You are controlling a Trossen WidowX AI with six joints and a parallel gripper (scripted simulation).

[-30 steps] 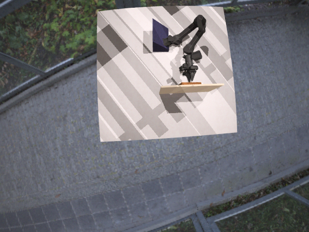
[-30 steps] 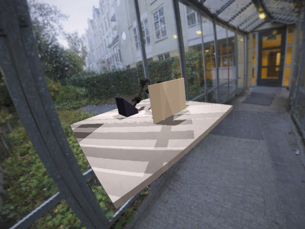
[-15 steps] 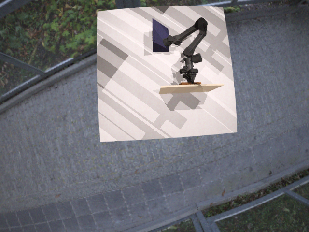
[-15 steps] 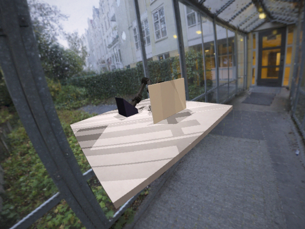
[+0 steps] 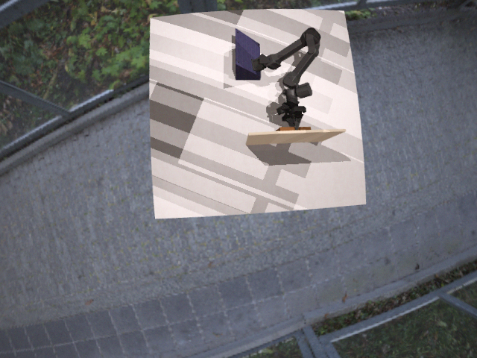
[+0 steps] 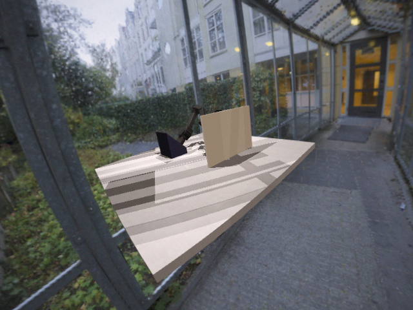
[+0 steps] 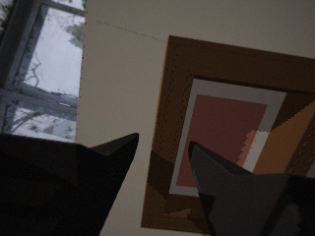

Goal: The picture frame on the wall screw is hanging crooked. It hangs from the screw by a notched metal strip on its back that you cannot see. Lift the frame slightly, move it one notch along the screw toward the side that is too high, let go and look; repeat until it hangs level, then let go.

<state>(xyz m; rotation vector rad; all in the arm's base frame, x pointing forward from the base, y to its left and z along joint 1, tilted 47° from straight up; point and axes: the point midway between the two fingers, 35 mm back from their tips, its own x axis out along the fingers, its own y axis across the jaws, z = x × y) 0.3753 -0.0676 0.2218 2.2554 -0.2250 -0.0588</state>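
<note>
Now: gripper tip 5 cm above the picture frame. Also, from my gripper tip: beige wall panel 7 cm below, 1 cm to the right, 1 cm ahead.
</note>
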